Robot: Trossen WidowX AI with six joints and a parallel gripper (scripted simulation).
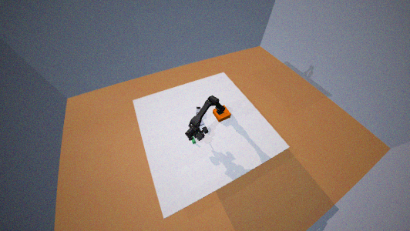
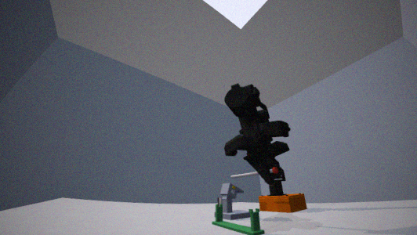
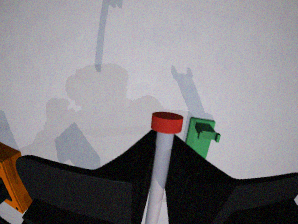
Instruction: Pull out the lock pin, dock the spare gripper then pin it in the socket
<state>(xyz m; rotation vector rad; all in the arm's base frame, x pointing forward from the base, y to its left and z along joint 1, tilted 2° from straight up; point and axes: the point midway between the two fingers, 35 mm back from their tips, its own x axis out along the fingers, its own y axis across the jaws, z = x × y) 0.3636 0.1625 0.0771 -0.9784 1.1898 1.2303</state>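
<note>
The green cradle is 8 cm to the right of my gripper tip, 7 cm below it and 4 cm ahead of it. From my gripper tip the other things lie so: grey mount (20 cm to the right, 9 cm behind, 4 cm below); spare gripper (31 cm to the right, 17 cm behind, 6 cm below).
</note>
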